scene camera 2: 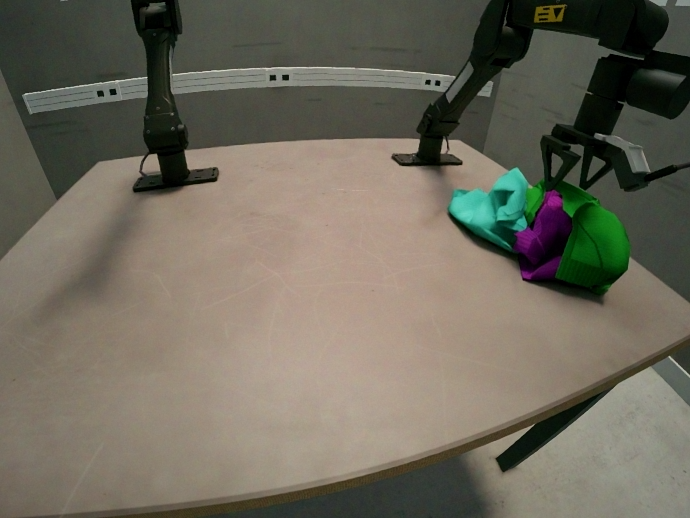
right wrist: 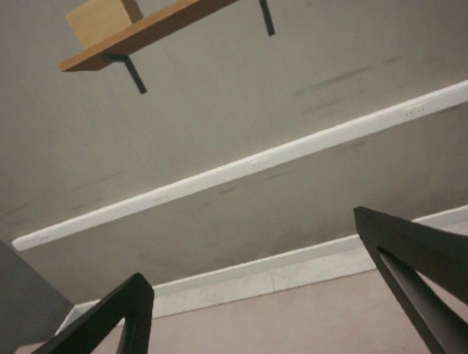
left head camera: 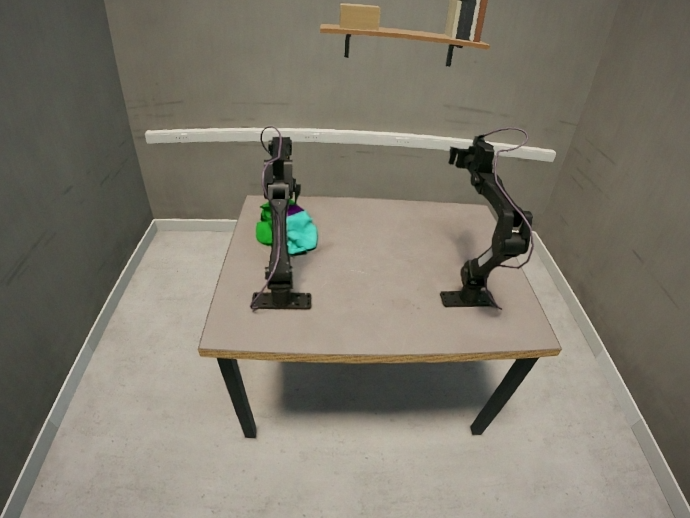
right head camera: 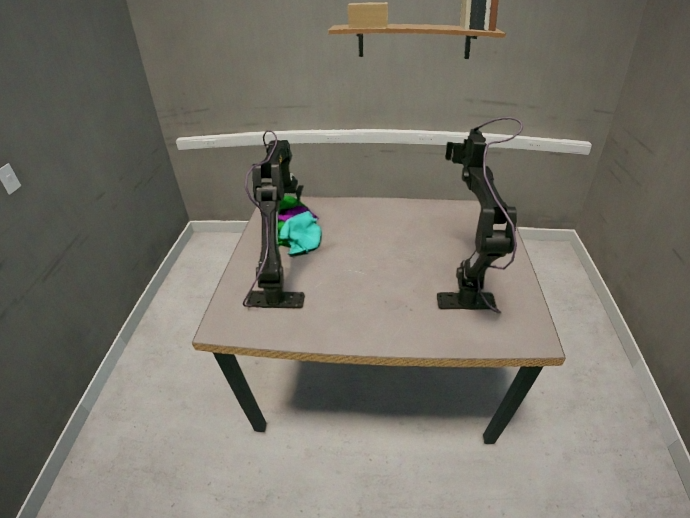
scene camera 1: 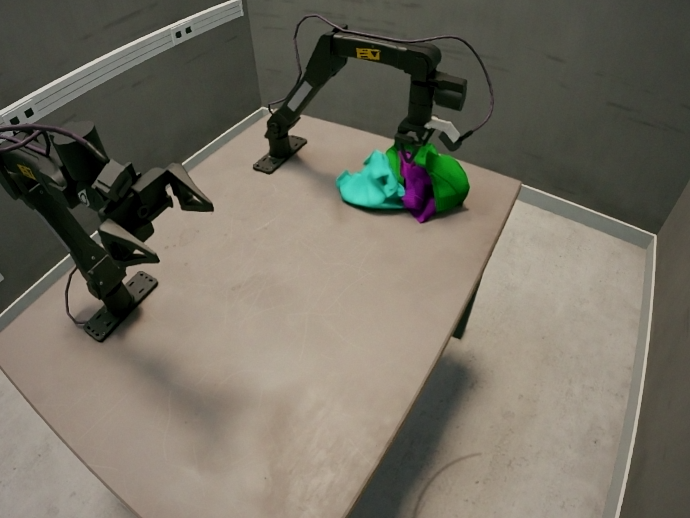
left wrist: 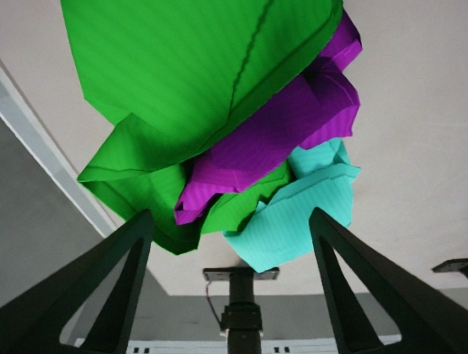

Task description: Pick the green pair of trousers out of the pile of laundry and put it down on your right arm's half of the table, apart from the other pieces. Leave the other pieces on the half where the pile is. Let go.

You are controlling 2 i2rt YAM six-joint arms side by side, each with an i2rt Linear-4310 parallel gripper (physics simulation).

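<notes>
The green trousers [left head camera: 264,233] [right head camera: 289,201] [scene camera 1: 452,184] [scene camera 2: 601,245] [left wrist: 175,65] lie crumpled in the pile, at the left of the head views. A purple piece [scene camera 1: 419,195] [scene camera 2: 548,228] [left wrist: 270,135] lies across their folds. A cyan piece [left head camera: 302,231] [right head camera: 303,231] [scene camera 1: 367,186] [scene camera 2: 484,211] [left wrist: 295,220] adjoins them. My left gripper [scene camera 1: 411,153] [scene camera 2: 566,186] [left wrist: 231,214] is open and points down, close over the pile's top; no cloth is clamped. Its arm hides part of the pile in the head views. My right gripper [left head camera: 452,155] [right head camera: 449,151] [scene camera 1: 185,234] [right wrist: 242,253] is open and empty, raised high above the table.
The pile rests on the table [left head camera: 378,278] [scene camera 1: 306,306] [scene camera 2: 334,334], near its far left corner in the head views. The right arm's base [left head camera: 467,298] [scene camera 1: 119,306] is bolted at the other side. A wall shelf [left head camera: 406,34] [right head camera: 418,29] hangs high behind the table.
</notes>
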